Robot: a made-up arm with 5 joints.
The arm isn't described. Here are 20 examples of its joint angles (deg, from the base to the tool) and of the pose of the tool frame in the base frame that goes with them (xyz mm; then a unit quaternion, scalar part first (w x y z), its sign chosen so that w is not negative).
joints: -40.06 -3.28 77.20 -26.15 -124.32
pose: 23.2 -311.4 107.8 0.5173 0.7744 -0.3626 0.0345
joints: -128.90 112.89 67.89 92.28 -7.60
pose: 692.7 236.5 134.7 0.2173 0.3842 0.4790 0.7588
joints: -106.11 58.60 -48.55 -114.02 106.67
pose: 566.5 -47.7 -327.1 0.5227 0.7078 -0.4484 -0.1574
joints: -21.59 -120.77 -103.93 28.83 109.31
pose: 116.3 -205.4 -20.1 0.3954 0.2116 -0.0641 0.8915
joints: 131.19 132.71 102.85 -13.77 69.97
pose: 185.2 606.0 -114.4 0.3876 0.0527 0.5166 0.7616
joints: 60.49 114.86 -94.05 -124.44 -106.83
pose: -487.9 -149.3 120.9 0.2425 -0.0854 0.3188 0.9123
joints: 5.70 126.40 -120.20 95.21 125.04
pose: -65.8 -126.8 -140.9 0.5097 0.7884 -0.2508 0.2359
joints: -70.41 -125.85 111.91 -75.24 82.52
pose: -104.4 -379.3 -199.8 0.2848 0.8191 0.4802 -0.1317
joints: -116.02 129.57 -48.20 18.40 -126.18
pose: 422.6 -198.5 -37.9 0.3037 -0.3535 -0.1122 -0.8776
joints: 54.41 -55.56 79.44 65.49 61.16
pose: -618.2 -347.0 -25.2 0.2200 0.2827 0.8670 -0.3463
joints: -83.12 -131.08 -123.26 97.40 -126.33
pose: 211.0 -263.6 143.4 0.2318 0.6724 -0.6695 0.2141
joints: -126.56 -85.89 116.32 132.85 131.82
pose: 838.3 -33.1 -54.6 0.0149 0.6829 -0.6772 -0.2735
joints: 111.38 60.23 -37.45 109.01 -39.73
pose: -238.0 101.5 204.7 0.4321 0.3080 0.2193 -0.8187
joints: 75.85 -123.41 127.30 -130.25 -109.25
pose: -389.5 411.3 12.1 0.8681 0.2172 0.3666 -0.2548
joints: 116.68 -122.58 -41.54 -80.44 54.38
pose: -486.9 383.6 257.1 0.5679 0.2350 0.2502 -0.7482
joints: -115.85 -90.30 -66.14 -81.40 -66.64
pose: 654.4 -24.3 27.0 0.2143 0.4208 0.8146 0.3368
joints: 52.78 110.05 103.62 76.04 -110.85
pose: -587.2 -104.3 45.8 0.2016 -0.8047 0.4755 -0.2927
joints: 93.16 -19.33 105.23 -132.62 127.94
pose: -162.2 145.3 -345.3 0.7678 0.4747 -0.4296 -0.0254
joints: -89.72 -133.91 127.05 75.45 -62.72
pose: 498.0 -162.6 101.2 0.7217 -0.2793 -0.3319 -0.5395
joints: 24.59 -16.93 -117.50 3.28 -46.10
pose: -237.1 -259.6 175.7 0.5790 0.3753 0.3441 0.6367
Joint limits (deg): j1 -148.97..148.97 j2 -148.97..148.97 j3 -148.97..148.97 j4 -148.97..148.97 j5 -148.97..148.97
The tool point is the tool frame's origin. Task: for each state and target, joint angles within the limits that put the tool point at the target. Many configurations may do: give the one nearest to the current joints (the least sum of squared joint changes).
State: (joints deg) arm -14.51 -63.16 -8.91 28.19 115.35
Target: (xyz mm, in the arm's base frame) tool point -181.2 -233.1 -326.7
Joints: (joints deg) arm 5.59 -98.80 5.01 55.49 121.60
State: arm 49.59 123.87 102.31 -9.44 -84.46
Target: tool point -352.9 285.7 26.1
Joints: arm 73.03 116.11 106.77 -27.35 -87.33
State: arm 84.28 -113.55 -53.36 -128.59 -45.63
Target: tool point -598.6 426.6 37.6
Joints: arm 82.94 -98.95 -63.52 -131.17 -49.94
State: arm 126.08 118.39 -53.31 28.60 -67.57
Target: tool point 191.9 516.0 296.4
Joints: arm 148.97 107.25 -18.53 65.88 -21.46
